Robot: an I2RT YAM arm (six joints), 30 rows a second.
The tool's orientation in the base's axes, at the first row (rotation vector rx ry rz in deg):
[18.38, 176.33, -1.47]
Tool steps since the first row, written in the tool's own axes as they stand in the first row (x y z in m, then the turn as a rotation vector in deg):
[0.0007, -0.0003, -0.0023, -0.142, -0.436, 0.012]
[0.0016, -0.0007, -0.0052, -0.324, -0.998, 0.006]
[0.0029, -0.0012, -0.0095, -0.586, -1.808, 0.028]
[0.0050, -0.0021, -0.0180, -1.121, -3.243, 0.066]
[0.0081, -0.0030, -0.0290, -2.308, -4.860, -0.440]
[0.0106, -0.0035, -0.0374, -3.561, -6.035, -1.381]
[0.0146, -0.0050, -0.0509, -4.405, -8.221, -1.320]
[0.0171, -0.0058, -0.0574, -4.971, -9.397, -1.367]
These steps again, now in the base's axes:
[-0.0009, -0.0001, 0.0023, 0.049, -0.456, 0.000]
[-0.0019, -0.0002, 0.0051, 0.111, -1.043, 0.021]
[-0.0035, -0.0004, 0.0094, 0.201, -1.890, 0.022]
[-0.0061, -0.0006, 0.0178, 0.429, -3.405, 0.026]
[-0.0098, -0.0006, 0.0286, 1.232, -5.220, 0.608]
[-0.0128, -0.0004, 0.0369, 2.172, -6.608, 1.623]
[-0.0176, -0.0008, 0.0502, 2.548, -8.921, 1.628]
[-0.0205, -0.0009, 0.0566, 2.856, -10.187, 1.716]

